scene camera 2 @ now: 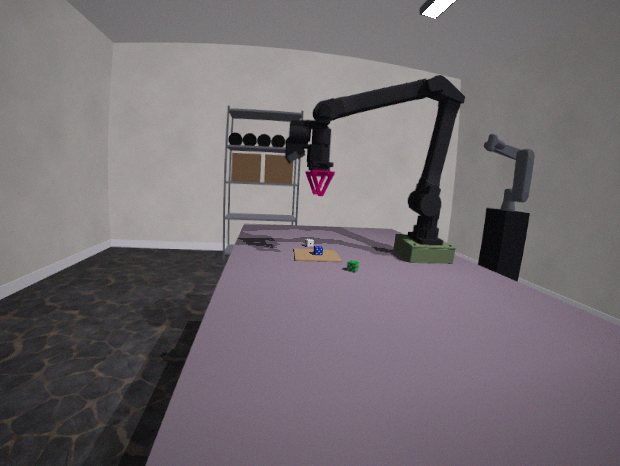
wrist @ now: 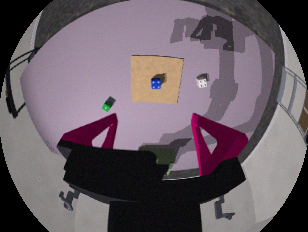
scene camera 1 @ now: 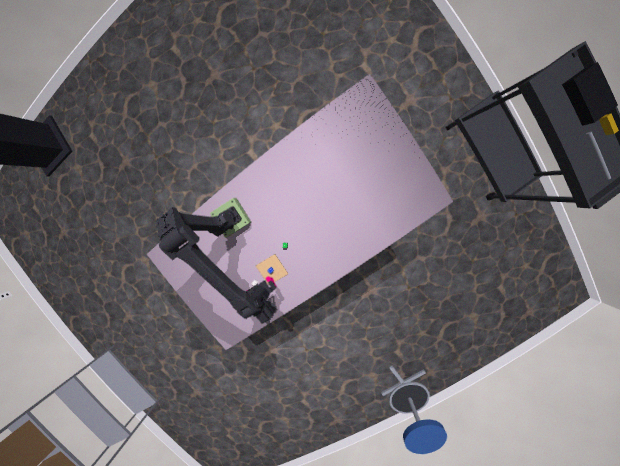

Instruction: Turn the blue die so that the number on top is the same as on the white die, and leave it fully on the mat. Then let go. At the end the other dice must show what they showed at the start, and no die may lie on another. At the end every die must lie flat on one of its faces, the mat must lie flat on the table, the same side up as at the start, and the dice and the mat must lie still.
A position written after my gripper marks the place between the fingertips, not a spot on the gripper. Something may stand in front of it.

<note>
In view: my gripper (scene camera 2: 317,195) and a mat (wrist: 143,68).
My gripper also shows in the wrist view (wrist: 154,117).
</note>
